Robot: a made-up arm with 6 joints.
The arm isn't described. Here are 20 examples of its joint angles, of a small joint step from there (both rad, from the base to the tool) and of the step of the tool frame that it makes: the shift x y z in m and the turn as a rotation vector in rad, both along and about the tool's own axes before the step.
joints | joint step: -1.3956 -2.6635 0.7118 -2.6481 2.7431 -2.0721 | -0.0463 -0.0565 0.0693 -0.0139 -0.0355 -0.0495
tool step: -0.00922 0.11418 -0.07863 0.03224 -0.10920 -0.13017
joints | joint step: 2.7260 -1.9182 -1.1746 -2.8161 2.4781 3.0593 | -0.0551 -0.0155 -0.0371 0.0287 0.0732 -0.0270
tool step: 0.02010 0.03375 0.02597 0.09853 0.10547 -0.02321
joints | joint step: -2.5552 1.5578 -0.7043 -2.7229 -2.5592 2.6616 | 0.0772 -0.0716 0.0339 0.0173 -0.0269 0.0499
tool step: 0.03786 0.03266 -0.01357 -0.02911 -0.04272 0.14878
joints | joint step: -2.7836 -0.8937 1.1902 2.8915 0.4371 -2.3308 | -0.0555 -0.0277 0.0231 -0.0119 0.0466 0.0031
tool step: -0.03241 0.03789 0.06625 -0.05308 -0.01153 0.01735
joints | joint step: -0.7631 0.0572 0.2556 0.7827 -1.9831 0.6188 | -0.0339 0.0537 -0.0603 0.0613 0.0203 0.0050
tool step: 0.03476 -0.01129 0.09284 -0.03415 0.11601 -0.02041
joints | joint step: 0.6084 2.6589 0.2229 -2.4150 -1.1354 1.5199 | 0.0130 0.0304 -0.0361 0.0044 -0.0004 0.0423
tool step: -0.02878 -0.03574 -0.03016 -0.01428 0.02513 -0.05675
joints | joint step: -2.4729 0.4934 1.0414 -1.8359 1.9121 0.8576 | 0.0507 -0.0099 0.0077 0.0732 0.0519 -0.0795
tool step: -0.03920 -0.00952 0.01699 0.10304 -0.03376 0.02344
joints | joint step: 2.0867 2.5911 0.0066 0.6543 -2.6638 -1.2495 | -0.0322 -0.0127 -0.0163 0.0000 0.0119 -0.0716
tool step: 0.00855 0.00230 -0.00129 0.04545 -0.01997 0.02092
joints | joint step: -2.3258 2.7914 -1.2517 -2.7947 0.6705 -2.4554 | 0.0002 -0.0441 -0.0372 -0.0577 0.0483 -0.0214
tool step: 0.00351 0.02475 -0.01092 0.06730 0.01053 0.05366
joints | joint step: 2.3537 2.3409 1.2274 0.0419 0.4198 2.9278 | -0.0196 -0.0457 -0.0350 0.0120 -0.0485 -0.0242
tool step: 0.00209 0.01102 -0.05355 0.02574 -0.03487 0.01896
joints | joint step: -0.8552 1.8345 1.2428 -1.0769 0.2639 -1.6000 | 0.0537 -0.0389 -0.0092 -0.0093 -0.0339 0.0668
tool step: -0.01425 -0.04094 -0.08479 -0.07457 0.05108 -0.05947
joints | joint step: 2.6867 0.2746 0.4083 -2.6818 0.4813 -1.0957 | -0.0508 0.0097 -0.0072 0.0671 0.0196 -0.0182
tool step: 0.03781 0.05028 -0.01446 -0.02940 0.03340 0.08211
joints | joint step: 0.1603 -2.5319 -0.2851 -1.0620 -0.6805 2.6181 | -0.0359 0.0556 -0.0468 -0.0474 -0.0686 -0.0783
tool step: 0.06026 0.03761 0.00955 0.14492 -0.08797 0.11355
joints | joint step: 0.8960 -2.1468 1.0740 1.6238 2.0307 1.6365 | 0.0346 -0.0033 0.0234 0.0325 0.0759 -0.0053
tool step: -0.03473 -0.02530 -0.01877 0.00104 -0.04036 -0.04230
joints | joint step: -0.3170 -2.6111 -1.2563 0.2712 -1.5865 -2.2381 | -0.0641 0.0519 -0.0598 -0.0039 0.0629 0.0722
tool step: 0.00316 -0.00353 -0.03228 -0.08617 -0.07567 -0.00581
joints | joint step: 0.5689 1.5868 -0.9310 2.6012 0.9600 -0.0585 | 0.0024 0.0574 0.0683 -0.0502 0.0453 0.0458
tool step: -0.02571 -0.03054 -0.05777 -0.02222 -0.03655 -0.04165
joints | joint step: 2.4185 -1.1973 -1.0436 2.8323 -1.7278 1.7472 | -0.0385 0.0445 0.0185 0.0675 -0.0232 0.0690
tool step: -0.00607 -0.02951 -0.02073 -0.09988 0.07568 0.02494
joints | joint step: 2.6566 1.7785 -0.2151 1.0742 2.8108 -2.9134 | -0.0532 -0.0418 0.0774 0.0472 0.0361 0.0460
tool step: 0.06156 0.08060 -0.01038 -0.07841 0.12671 -0.06244
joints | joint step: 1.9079 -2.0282 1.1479 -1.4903 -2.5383 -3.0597 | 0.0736 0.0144 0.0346 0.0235 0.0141 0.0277
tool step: -0.07094 0.00105 0.09558 -0.01338 0.08626 0.03468
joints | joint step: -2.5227 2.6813 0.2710 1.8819 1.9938 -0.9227 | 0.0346 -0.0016 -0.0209 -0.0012 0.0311 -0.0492
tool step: 0.00473 0.00141 -0.01392 0.08222 -0.00031 0.01488
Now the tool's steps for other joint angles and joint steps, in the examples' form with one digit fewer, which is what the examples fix.
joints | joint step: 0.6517 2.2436 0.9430 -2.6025 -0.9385 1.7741 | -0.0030 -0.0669 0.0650 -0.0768 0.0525 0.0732
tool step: 0.0902 0.0884 0.0937 -0.0752 -0.1142 0.0367
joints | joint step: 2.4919 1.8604 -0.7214 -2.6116 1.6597 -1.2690 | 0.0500 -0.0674 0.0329 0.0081 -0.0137 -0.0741
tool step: -0.0164 0.0275 0.0184 0.1631 0.0493 -0.0687
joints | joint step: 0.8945 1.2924 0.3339 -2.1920 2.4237 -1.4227 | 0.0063 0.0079 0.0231 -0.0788 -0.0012 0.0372
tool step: -0.0260 0.0154 0.0007 -0.0862 -0.0529 -0.0225
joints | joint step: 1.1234 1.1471 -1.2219 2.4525 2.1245 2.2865 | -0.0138 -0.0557 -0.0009 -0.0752 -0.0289 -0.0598
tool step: 0.0060 -0.0339 -0.0074 -0.0214 -0.0010 0.0811
